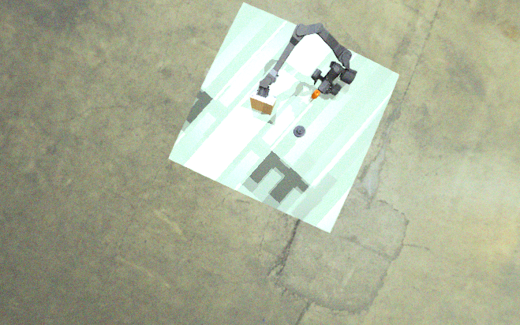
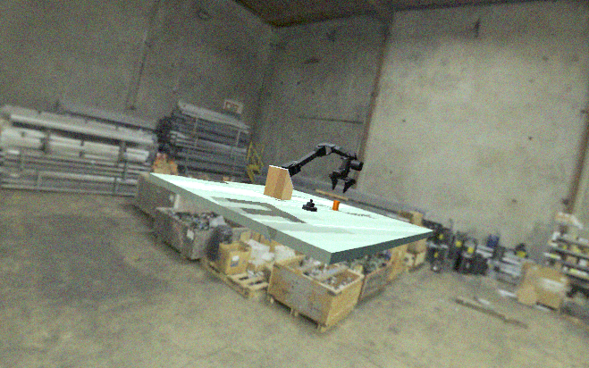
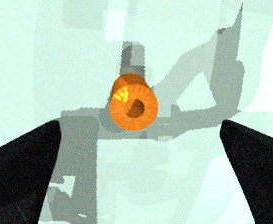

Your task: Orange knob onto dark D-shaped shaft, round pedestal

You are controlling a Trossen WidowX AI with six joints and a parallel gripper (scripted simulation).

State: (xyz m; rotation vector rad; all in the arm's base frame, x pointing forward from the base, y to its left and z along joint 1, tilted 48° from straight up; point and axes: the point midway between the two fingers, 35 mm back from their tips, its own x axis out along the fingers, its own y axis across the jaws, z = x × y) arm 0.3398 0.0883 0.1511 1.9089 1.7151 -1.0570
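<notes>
The orange knob is 10 mm to the left of my gripper tip and 90 mm below it. From my gripper tip the other things lie so: round pedestal: 10 mm behind, 270 mm to the right, 90 mm below.
</notes>
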